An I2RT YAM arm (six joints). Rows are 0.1 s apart.
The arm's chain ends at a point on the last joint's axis. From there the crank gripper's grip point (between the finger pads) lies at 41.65 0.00 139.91 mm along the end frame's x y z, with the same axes.
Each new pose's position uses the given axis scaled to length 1; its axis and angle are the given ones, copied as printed.
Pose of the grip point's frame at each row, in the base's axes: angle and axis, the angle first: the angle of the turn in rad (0 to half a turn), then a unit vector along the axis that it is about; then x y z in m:
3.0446 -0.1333 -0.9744 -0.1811 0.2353 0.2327 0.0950
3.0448 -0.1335 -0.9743 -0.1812 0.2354 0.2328 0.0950
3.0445 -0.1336 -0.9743 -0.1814 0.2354 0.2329 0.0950
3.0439 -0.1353 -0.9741 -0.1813 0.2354 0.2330 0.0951
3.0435 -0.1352 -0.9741 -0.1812 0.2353 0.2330 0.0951
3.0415 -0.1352 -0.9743 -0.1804 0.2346 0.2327 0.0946
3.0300 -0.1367 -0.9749 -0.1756 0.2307 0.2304 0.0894
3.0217 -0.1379 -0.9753 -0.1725 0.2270 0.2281 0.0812
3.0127 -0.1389 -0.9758 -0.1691 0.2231 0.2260 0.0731
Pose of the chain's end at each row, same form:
3.0446 -0.1333 -0.9744 -0.1811 0.2817 0.1716 0.2192
3.0448 -0.1335 -0.9743 -0.1812 0.2818 0.1716 0.2192
3.0445 -0.1336 -0.9743 -0.1814 0.2818 0.1717 0.2191
3.0439 -0.1353 -0.9741 -0.1813 0.2818 0.1716 0.2192
3.0435 -0.1352 -0.9741 -0.1812 0.2817 0.1717 0.2192
3.0415 -0.1352 -0.9743 -0.1804 0.2813 0.1716 0.2186
3.0300 -0.1367 -0.9749 -0.1756 0.2790 0.1703 0.2133
3.0217 -0.1379 -0.9753 -0.1725 0.2765 0.1686 0.2050
3.0127 -0.1389 -0.9758 -0.1691 0.2738 0.1672 0.1967

